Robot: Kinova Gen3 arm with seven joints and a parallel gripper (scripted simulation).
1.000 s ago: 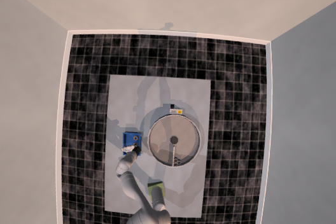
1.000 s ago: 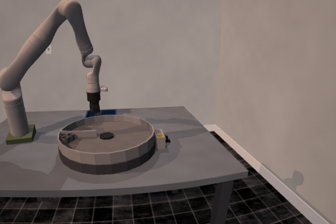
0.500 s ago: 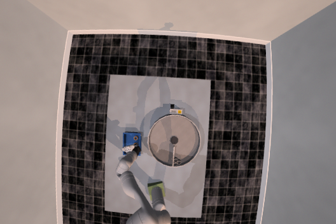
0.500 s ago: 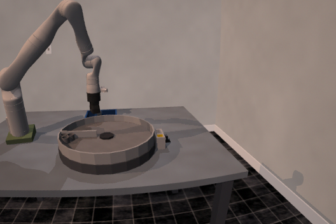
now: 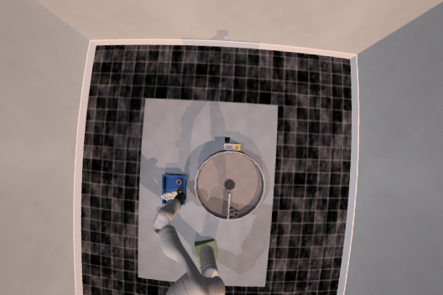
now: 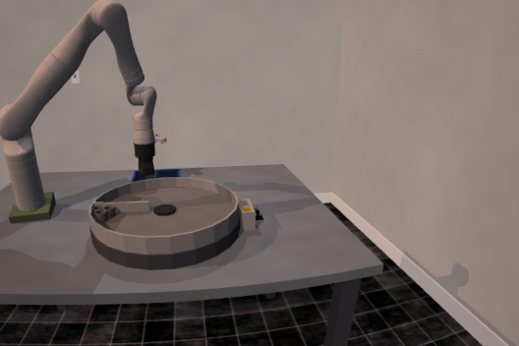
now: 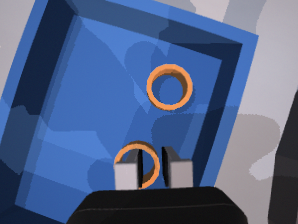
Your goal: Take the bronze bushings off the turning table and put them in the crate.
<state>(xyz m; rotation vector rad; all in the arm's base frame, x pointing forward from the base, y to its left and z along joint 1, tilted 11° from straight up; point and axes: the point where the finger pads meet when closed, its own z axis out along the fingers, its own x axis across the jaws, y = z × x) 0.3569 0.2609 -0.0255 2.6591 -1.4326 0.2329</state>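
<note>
The blue crate lies 4 cm to the left of my hand. Round my hand: round turning table: 30 cm to the right, 12 cm ahead, 2 cm above.
</note>
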